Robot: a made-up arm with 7 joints.
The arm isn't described. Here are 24 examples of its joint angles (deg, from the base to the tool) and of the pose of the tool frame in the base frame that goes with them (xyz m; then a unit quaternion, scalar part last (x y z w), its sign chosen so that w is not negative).
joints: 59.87 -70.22 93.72 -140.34 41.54 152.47 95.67
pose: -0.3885 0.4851 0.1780 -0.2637 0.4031 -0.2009 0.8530
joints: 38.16 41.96 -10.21 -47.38 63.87 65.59 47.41
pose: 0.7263 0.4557 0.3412 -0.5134 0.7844 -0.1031 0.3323
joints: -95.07 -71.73 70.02 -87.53 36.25 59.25 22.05
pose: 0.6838 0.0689 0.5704 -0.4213 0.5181 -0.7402 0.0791
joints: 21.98 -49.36 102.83 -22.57 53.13 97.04 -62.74
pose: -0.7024 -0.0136 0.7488 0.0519 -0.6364 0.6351 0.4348
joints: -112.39 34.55 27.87 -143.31 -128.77 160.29 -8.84
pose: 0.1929 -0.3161 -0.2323 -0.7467 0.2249 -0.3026 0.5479
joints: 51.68 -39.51 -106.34 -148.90 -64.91 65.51 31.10
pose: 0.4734 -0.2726 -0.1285 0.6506 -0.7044 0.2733 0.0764
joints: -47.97 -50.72 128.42 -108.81 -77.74 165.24 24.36
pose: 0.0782 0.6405 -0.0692 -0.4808 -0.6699 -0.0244 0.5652
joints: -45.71 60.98 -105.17 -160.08 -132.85 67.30 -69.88
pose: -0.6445 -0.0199 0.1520 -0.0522 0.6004 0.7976 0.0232
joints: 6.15 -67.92 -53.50 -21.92 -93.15 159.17 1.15
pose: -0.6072 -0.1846 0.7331 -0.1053 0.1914 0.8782 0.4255
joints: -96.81 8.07 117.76 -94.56 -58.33 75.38 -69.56
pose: 0.7012 0.2300 0.4831 -0.9460 0.0040 -0.0603 0.3184
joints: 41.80 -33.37 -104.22 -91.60 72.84 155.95 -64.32
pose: 0.1937 -0.7539 0.3411 0.3226 0.1831 -0.8310 0.4145
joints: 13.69 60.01 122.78 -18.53 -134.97 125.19 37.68
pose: 0.5630 0.2722 0.7834 0.0118 0.1984 -0.6176 0.7610
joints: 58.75 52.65 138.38 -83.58 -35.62 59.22 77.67
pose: -0.4314 0.2542 0.8464 -0.7326 -0.0231 0.1613 0.6608
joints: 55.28 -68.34 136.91 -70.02 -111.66 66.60 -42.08
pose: -0.7764 -0.2425 -0.0263 0.2707 -0.7644 -0.5212 0.2660
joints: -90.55 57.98 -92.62 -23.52 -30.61 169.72 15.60
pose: -0.2061 -0.6836 0.6302 0.6917 -0.0309 0.5873 0.4191
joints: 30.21 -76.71 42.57 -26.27 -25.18 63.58 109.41
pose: -0.6645 -0.1813 0.6388 0.4560 0.5044 -0.1883 0.7087
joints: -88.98 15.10 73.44 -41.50 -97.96 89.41 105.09
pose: 0.3718 -0.3005 0.8906 -0.4876 0.0248 0.8483 0.2050
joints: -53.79 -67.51 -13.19 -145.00 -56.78 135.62 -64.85
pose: 0.2217 -0.4558 0.7061 -0.8119 0.1187 -0.5563 0.1311
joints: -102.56 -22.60 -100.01 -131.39 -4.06 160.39 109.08
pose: -0.6533 0.1940 0.0962 -0.7447 0.4118 -0.0963 0.5163
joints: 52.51 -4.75 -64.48 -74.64 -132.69 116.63 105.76
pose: 0.6614 -0.1043 0.6950 0.1515 -0.3412 -0.9214 0.1077
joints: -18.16 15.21 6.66 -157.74 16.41 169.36 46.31
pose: 0.3824 -0.1448 -0.1898 -0.1050 0.7334 -0.6657 0.0889
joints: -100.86 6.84 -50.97 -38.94 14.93 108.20 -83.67
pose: -0.4281 -0.3208 0.9755 0.4926 -0.4058 0.7469 0.1865
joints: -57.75 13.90 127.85 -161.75 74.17 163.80 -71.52
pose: 0.1758 0.4248 -0.0589 -0.5058 0.2552 0.0188 0.8238
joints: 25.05 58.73 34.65 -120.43 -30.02 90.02 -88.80
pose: 0.0417 0.5100 -0.3305 -0.5661 -0.0346 0.7889 0.2367
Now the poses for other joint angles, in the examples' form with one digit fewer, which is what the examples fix.
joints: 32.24 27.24 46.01 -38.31 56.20 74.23 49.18
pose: 0.363 0.614 0.709 -0.549 0.614 0.221 0.522
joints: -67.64 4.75 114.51 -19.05 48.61 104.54 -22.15
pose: 0.179 0.054 1.078 0.055 -0.054 0.026 0.997
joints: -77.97 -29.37 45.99 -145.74 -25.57 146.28 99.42
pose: 0.467 -0.393 0.235 -0.180 -0.399 0.896 0.073
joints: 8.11 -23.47 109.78 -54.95 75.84 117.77 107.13
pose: -0.442 0.461 0.708 -0.688 0.678 0.034 0.256
